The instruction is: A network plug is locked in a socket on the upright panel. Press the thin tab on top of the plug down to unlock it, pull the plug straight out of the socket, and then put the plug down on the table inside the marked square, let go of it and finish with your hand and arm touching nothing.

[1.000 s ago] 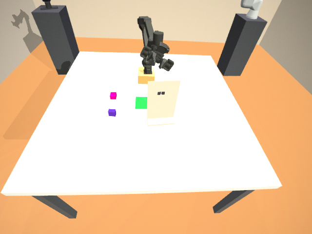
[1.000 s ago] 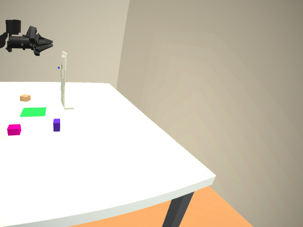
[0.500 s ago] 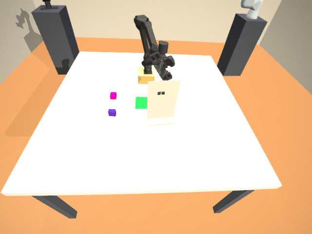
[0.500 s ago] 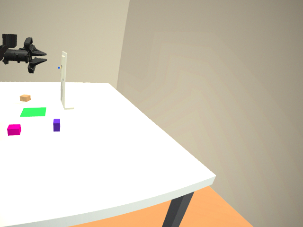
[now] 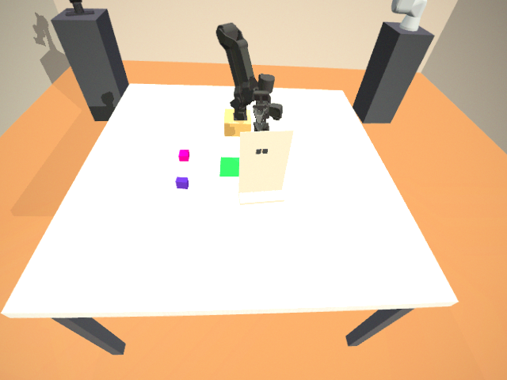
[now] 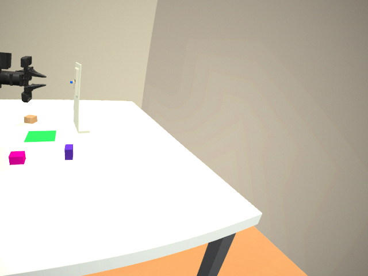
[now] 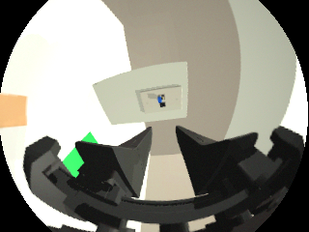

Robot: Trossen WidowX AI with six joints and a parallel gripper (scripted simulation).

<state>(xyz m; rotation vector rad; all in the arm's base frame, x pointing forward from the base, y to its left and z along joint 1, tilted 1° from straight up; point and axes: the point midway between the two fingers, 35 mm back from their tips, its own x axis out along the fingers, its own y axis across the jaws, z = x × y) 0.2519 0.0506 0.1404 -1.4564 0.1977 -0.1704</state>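
Now: gripper tip 12 cm short of the network plug. Also, from my gripper tip: green marked square (2 cm behind, 9 cm to the right, 21 cm below); then upright panel (14 cm ahead, 8 cm below).
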